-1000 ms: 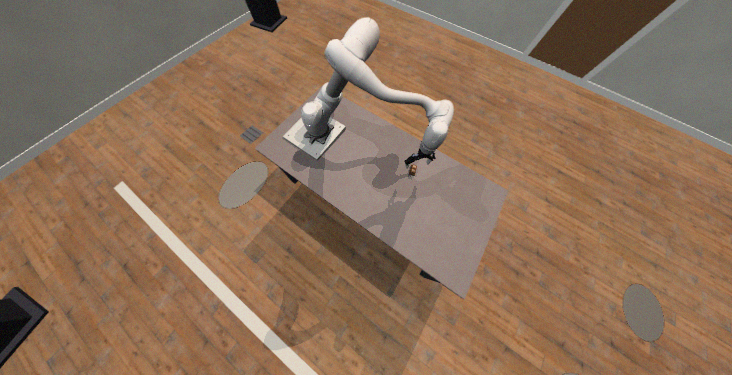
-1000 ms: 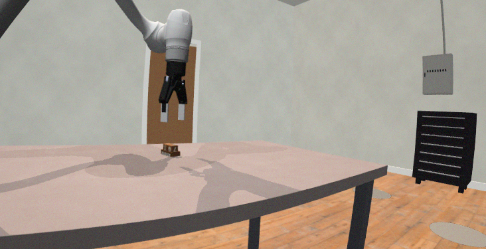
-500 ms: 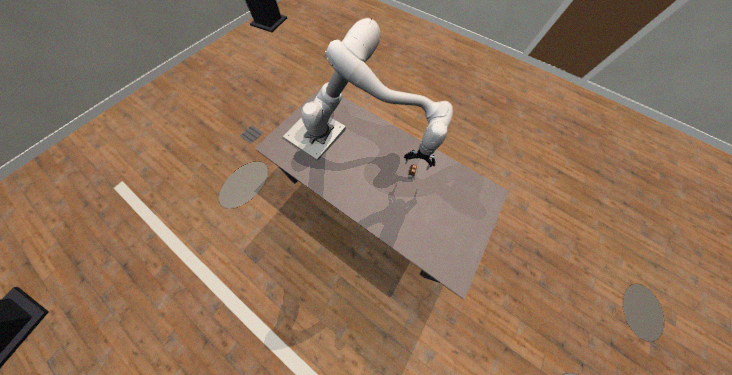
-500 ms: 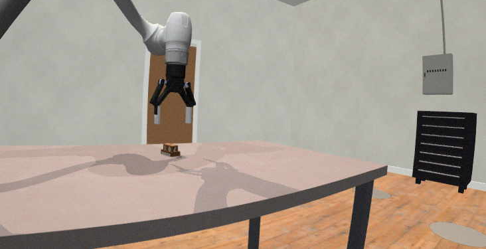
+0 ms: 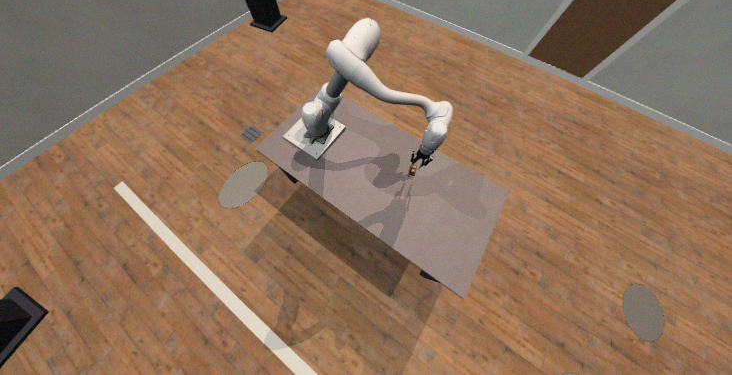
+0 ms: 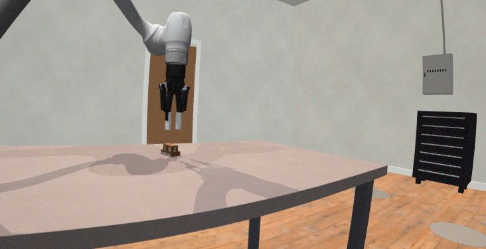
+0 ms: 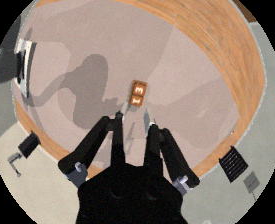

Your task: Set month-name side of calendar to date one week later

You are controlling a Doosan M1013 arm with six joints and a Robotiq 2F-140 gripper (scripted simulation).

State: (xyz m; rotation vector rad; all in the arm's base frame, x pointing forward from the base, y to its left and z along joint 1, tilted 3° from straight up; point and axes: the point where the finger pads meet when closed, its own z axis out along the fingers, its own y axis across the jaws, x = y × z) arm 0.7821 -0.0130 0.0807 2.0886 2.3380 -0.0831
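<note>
My hand is 120 mm above the wooden tray and 20 mm to the right of it.
</note>
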